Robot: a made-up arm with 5 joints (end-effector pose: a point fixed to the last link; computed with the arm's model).
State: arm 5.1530 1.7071 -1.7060 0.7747 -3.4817
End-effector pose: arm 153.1 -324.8 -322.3 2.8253 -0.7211 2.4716
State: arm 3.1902 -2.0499 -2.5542 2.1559 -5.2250
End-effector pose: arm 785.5 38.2 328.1 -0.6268 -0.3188 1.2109
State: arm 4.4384 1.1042 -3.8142 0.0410 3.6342
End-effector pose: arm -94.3 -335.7 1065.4 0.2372 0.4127 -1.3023
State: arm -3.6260 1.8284 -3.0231 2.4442 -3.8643
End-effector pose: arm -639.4 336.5 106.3 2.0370 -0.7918 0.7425
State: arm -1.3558 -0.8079 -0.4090 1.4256 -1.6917
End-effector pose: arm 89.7 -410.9 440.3 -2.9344 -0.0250 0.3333
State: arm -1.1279 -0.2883 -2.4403 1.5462 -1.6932
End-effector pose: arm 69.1 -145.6 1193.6 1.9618 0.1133 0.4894
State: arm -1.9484 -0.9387 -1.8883 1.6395 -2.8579
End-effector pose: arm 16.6 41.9 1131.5 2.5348 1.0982 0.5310
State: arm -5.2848 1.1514 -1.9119 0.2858 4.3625
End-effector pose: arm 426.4 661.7 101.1 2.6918 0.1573 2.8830
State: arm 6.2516 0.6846 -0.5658 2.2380 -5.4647
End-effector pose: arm 169.0 -5.3 20.8 0.6301 0.5040 -2.1873
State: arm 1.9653 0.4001 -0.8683 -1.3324 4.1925
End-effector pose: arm -209.8 503.8 250.3 1.3075 0.5049 -2.8767
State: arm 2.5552 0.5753 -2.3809 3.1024 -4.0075
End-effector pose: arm -511.1 339.5 734.0 1.9243 -0.6736 0.7582
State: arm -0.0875 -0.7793 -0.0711 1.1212 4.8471
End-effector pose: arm 359.4 -31.5 255.3 -2.8731 0.0359 1.3534
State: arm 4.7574 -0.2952 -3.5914 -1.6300 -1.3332
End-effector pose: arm -21.7 481.8 856.4 -2.3892 0.1640 -0.1277
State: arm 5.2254 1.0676 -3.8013 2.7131 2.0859
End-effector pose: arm 199.7 -354.5 920.3 -3.1237 0.0101 3.1396
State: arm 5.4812 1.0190 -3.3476 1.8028 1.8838
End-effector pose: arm 438.0 -452.8 886.2 -2.6371 0.1552 -2.6457
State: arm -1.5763 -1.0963 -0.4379 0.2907 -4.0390
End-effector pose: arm -2.2 -406.1 667.9 -1.9805 0.6317 2.8850
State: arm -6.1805 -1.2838 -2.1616 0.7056 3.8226
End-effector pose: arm -526.6 -54.3 1049.8 0.2614 0.3087 0.8246
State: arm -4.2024 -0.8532 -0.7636 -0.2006 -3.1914
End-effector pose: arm -201.0 359.3 797.8 -0.1953 1.3193 1.8793
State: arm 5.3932 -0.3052 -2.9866 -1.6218 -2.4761
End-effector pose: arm -179.9 222.1 1073.4 -1.8899 -0.8800 0.9301
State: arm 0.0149 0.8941 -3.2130 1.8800 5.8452
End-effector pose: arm 617.4 9.2 906.2 2.9451 -0.3950 0.4923
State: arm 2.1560 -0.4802 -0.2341 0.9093 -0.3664
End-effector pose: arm -220.2 332.3 229.9 -3.0710 0.1819 2.5288
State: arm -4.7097 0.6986 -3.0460 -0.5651 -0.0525
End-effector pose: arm -1.2 458.6 1078.8 0.0122 -0.2288 -1.6220
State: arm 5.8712 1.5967 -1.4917 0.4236 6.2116
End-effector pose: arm 305.6 -133.6 -303.4 -3.0999 0.5271 -0.3291
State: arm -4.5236 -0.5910 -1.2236 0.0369 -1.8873
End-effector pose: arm -81.7 427.8 930.3 1.3534 0.3095 -3.0200
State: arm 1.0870 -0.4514 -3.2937 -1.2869 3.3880
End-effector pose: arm -239.8 -456.4 922.8 -2.5064 -1.1698 -2.7297
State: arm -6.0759 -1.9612 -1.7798 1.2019 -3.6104
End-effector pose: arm -645.3 -135.7 779.6 -0.3013 0.5300 -0.3439
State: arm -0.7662 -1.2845 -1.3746 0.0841 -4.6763
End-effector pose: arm -75.8 72.9 1107.2 -0.5663 0.0194 -2.3065
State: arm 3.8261 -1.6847 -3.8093 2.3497 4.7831
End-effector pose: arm 471.3 384.7 10.4 -0.0027 0.0002 -0.8156
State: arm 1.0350 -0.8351 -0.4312 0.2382 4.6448
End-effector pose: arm 238.4 401.5 553.6 2.1145 0.0579 2.6407
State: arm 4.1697 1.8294 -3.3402 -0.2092 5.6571
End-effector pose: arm -429.8 -712.7 415.3 1.3197 -0.9295 -0.3400
